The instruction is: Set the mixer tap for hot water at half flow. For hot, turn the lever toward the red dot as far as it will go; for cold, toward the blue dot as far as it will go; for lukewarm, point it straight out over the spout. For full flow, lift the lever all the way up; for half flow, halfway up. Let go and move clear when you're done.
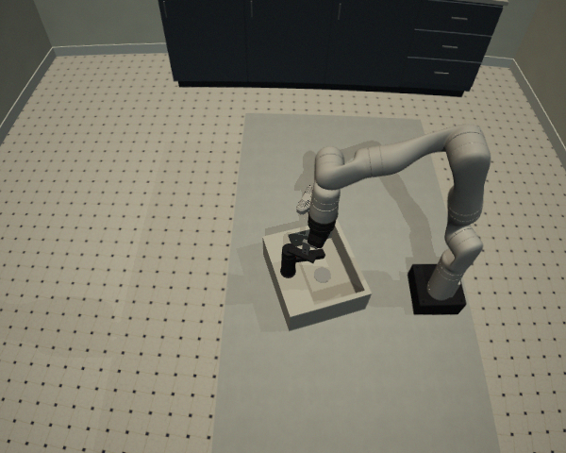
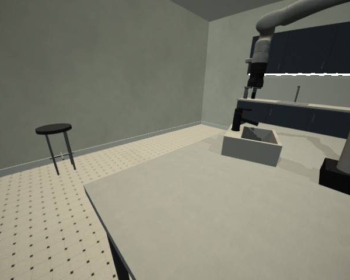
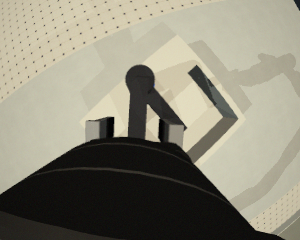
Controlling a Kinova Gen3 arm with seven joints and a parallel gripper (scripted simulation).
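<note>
Right now my hand is 80 mm above the lever, 20 mm short of it and 10 mm to the left of it. The rest, counted from my hand: sink basin: 310 mm below, 70 mm to the right, 40 mm behind.
</note>
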